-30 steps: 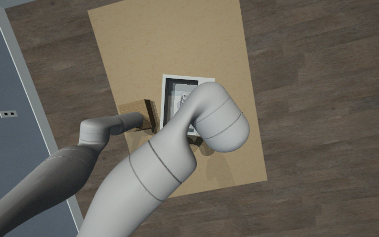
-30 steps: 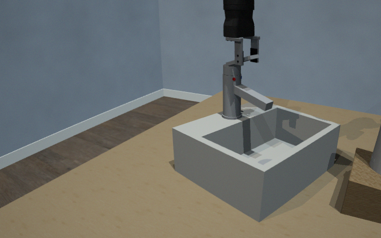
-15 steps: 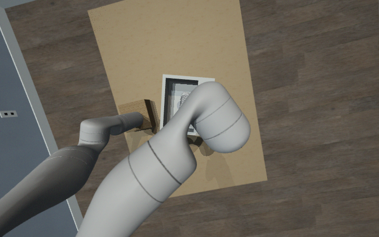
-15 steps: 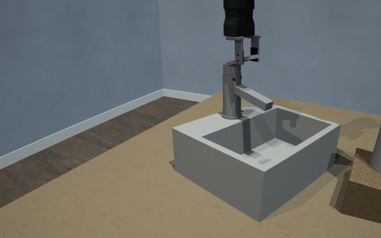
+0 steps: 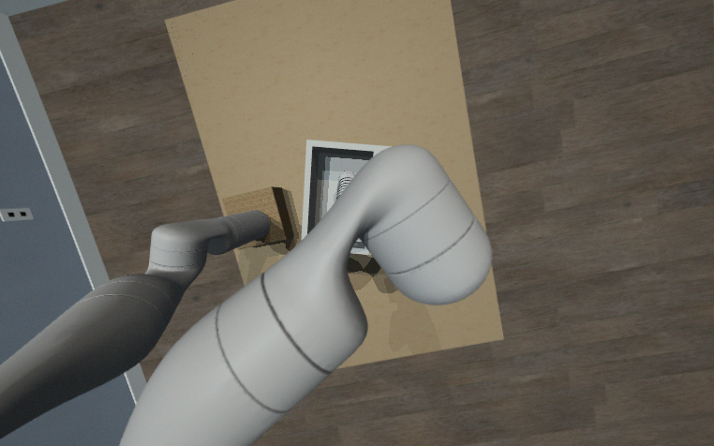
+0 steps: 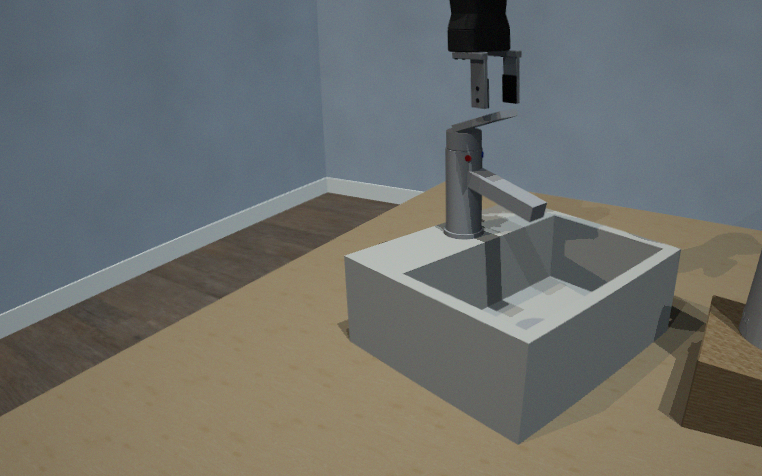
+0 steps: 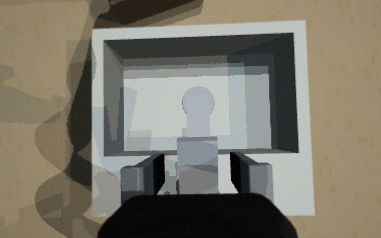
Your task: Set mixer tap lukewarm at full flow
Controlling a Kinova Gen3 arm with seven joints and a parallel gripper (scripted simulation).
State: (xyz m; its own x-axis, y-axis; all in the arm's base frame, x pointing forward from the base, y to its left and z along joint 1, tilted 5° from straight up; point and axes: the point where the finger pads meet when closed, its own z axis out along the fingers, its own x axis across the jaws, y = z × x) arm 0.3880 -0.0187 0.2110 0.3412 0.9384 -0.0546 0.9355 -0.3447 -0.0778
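Now: the flat lever 4 cm below my hand, 2 cm ahead of it and 1 cm to the right of it. The rest, counted from my hand: grey square sink 28 cm below, 6 cm behind, 2 cm to the left; grey mixer tap 9 cm below, 3 cm ahead, 1 cm to the right.
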